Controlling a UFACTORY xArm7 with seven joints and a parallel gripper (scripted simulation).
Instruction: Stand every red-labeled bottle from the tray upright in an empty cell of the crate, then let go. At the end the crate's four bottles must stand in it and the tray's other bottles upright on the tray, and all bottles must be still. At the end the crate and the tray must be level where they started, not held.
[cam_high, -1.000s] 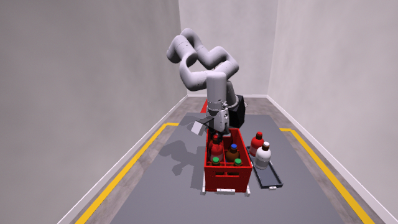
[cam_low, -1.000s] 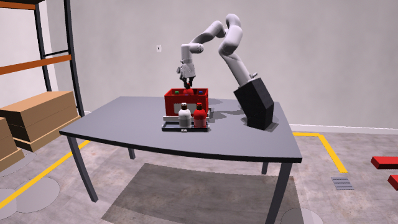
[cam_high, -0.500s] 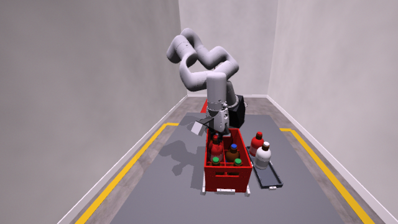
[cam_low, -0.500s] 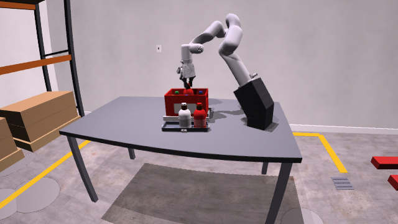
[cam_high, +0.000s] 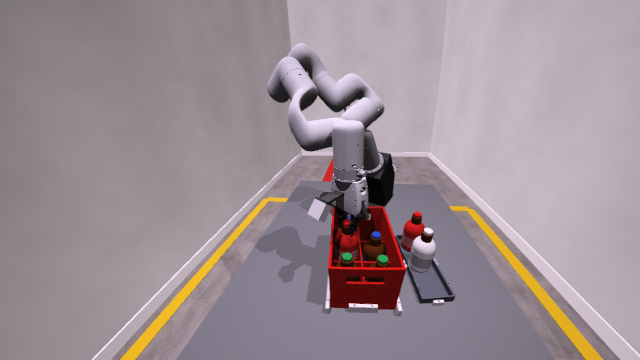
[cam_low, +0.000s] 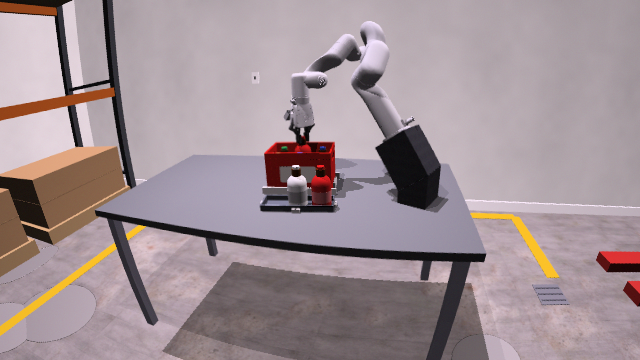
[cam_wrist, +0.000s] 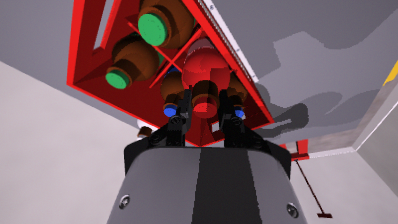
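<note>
My gripper is now 120 mm above the red crate and 40 mm to the right of it. Round my hand: white bottle: 250 mm to the left, 120 mm below; then dark tray: 260 mm to the left, 190 mm below.
</note>
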